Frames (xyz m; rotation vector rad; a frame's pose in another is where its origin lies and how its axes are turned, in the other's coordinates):
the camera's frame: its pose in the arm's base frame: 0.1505 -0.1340 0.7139 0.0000 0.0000 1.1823
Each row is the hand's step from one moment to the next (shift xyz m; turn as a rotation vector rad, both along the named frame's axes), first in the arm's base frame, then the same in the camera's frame.
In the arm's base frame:
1: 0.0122 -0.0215 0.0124 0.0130 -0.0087 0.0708
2: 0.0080 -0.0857 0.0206 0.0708 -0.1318 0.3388
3: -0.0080 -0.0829 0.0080 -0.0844 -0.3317 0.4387
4: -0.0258 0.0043 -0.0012 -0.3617 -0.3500 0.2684
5: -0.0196 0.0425 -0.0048 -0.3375 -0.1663 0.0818
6: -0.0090 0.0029 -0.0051 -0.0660 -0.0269 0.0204
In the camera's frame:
1: -0.0153 -0.0194 0.0124 -0.0031 -0.0153 0.0708
2: -0.0763 -0.0399 0.0206 -0.0952 -0.1154 0.3388
3: -0.0798 -0.0240 0.0080 -0.3390 -0.0475 0.4387
4: -0.0058 0.0255 -0.0012 -0.4609 0.2022 0.2684
5: 0.0319 0.0342 -0.0048 -0.2818 0.2494 0.0818
6: -0.0007 0.0094 -0.0051 -0.0499 0.0509 0.0204

